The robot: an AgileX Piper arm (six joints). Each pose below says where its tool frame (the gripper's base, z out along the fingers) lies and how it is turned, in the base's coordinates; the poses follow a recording.
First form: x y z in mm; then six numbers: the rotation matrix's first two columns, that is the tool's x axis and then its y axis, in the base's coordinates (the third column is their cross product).
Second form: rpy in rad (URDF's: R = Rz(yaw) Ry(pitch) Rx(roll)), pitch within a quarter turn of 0, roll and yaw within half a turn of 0; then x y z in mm. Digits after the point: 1 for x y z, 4 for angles.
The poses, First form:
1: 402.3 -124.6 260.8 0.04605 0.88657 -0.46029 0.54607 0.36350 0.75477
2: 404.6 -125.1 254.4 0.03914 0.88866 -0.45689 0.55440 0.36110 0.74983
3: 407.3 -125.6 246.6 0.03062 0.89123 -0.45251 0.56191 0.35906 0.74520
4: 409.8 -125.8 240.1 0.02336 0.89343 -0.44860 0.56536 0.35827 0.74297
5: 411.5 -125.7 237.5 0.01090 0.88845 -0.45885 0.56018 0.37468 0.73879
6: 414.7 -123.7 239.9 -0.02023 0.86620 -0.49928 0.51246 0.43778 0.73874
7: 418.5 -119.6 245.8 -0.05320 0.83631 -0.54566 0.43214 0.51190 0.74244
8: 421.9 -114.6 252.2 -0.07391 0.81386 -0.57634 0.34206 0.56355 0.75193
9: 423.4 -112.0 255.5 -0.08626 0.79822 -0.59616 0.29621 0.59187 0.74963
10: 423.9 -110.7 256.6 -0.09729 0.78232 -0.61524 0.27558 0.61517 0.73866
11: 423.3 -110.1 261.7 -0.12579 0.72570 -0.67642 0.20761 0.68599 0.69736
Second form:
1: 2.1252 0.4783 1.5189 402.3 -124.6 260.8
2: 2.1388 0.4745 1.5268 404.6 -125.1 254.4
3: 2.1523 0.4696 1.5365 407.3 -125.6 246.6
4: 2.1601 0.4652 1.5447 409.8 -125.8 240.1
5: 2.1598 0.4767 1.5585 411.5 -125.7 237.5
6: 2.1206 0.5228 1.5941 414.7 -123.7 239.9
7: 2.0530 0.5772 1.6343 418.5 -119.6 245.8
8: 1.9732 0.6142 1.6614 421.9 -114.6 252.2
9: 1.9370 0.6387 1.6784 423.4 -112.0 255.5
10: 1.9277 0.6627 1.6945 423.9 -110.7 256.6
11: 1.8983 0.7429 1.7424 423.3 -110.1 261.7
